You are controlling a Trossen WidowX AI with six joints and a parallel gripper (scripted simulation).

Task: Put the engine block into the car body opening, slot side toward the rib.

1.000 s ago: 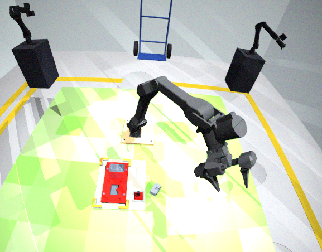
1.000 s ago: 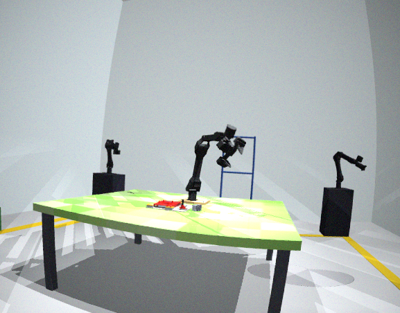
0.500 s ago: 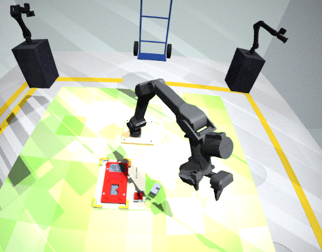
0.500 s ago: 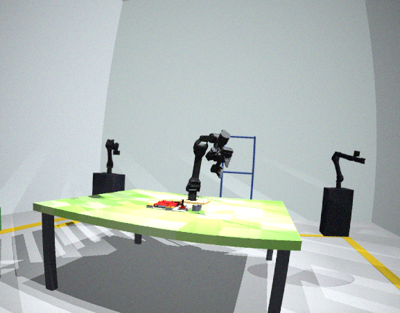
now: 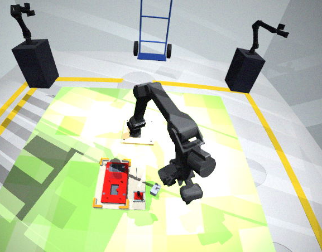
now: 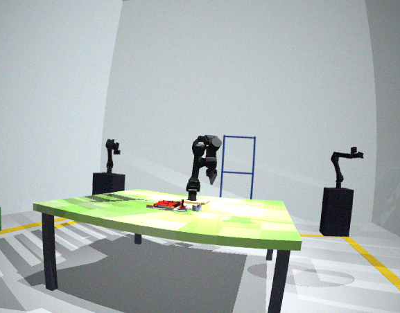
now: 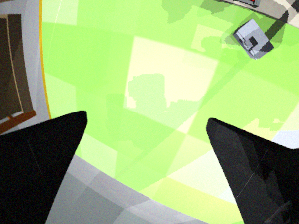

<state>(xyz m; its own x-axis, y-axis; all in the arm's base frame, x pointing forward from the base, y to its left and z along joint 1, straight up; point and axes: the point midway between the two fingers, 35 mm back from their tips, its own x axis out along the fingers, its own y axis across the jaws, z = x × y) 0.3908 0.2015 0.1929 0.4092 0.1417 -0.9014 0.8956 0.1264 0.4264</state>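
Now: gripper tip 160 mm above the grey engine block, 90 mm to the left of it and 80 mm past it.
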